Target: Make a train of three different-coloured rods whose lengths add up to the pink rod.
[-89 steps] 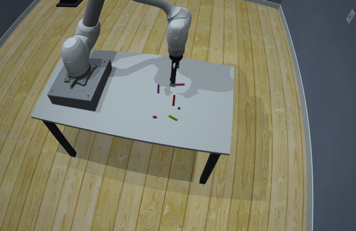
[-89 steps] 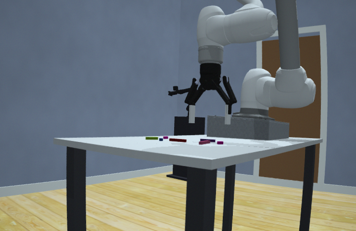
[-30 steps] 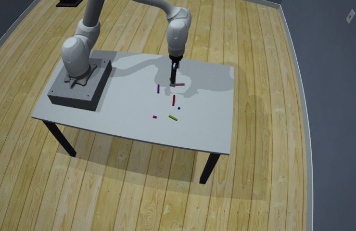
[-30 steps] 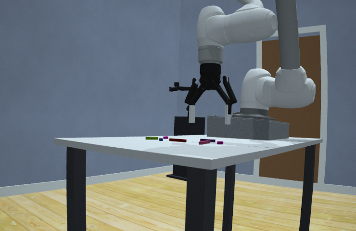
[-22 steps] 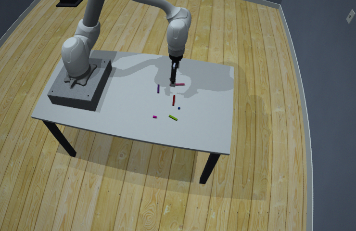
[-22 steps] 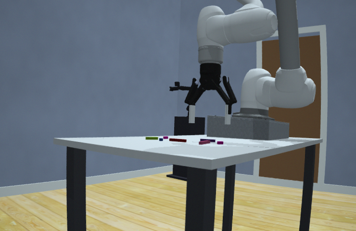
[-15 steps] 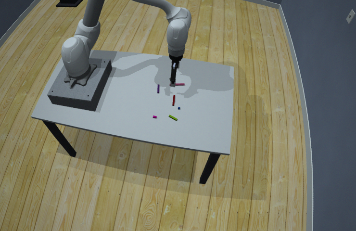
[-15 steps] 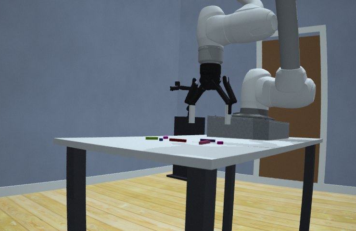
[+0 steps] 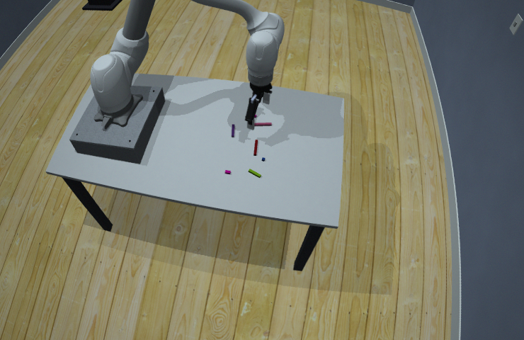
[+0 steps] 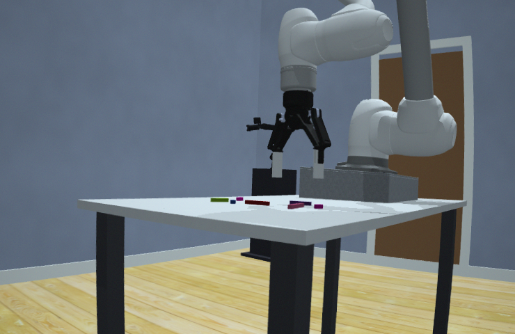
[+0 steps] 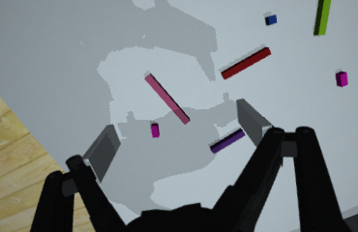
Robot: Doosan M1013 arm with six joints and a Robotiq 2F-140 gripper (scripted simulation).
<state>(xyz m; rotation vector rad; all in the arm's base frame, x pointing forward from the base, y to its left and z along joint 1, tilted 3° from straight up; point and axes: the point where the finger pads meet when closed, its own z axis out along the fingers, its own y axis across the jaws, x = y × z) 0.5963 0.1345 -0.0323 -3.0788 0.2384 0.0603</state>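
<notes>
Now: hand 15 cm to the left of the blue rod, 8 cm above it and 6 cm short of it. The rest, counted from my hand: red rod (11 cm to the right, 8 cm below, 2 cm ahead); then pink rod (8 cm below, 1 cm to the left, 1 cm ahead); then purple rod (9 cm behind, 8 cm below, 5 cm to the right).
</notes>
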